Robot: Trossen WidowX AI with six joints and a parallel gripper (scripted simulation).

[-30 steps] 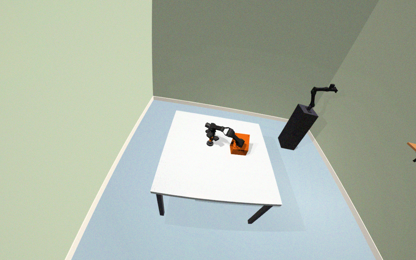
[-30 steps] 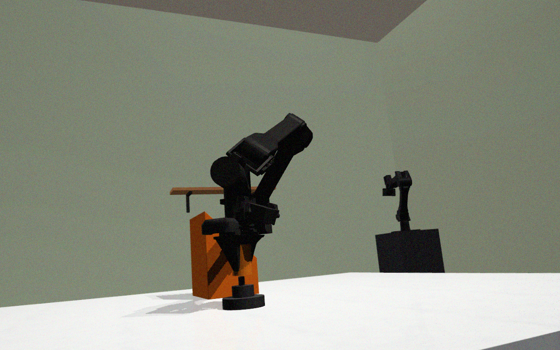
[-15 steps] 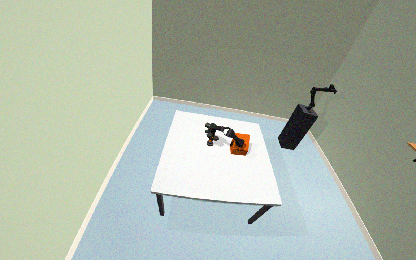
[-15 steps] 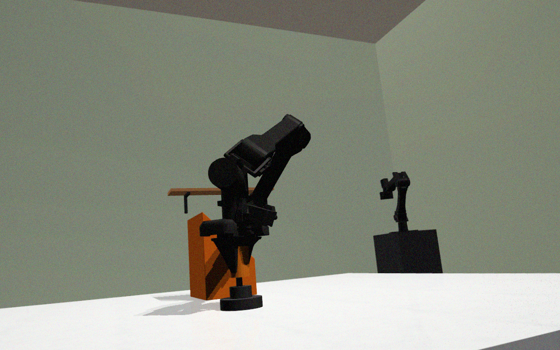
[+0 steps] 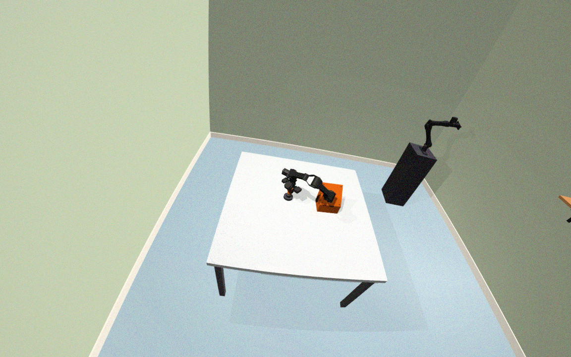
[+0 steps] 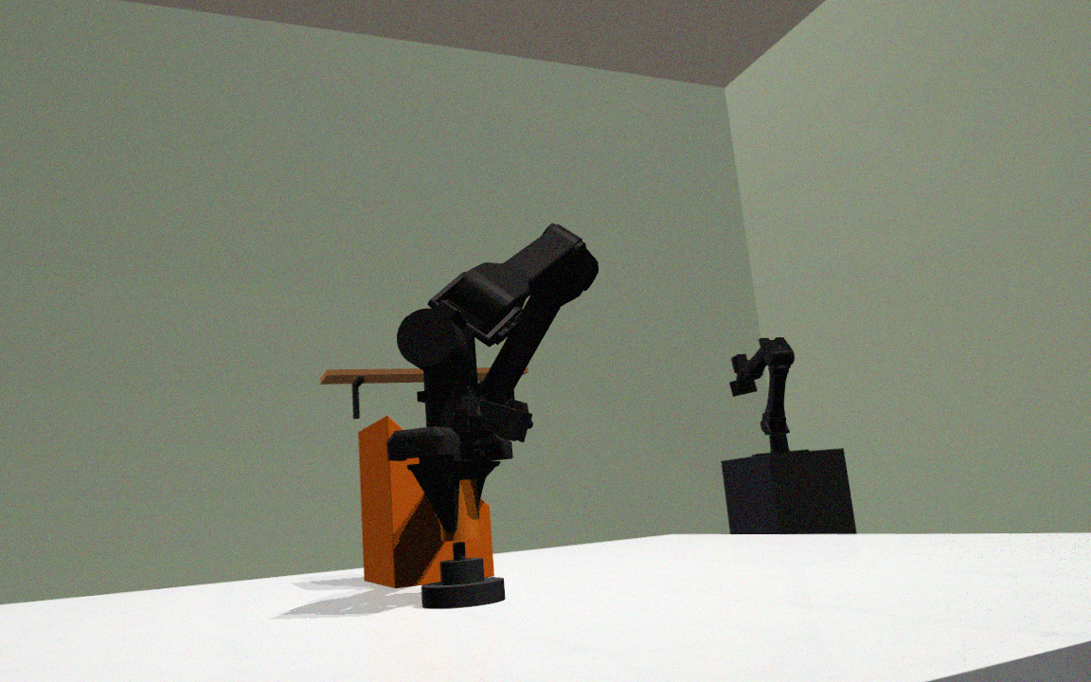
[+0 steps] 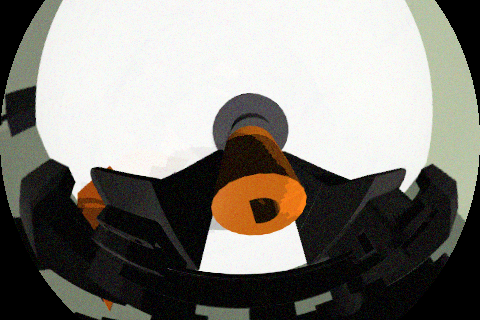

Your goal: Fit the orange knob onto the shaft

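My gripper tip is now 20 mm below the orange knob. Round my gripper tip: round dark pedestal: 40 mm below.
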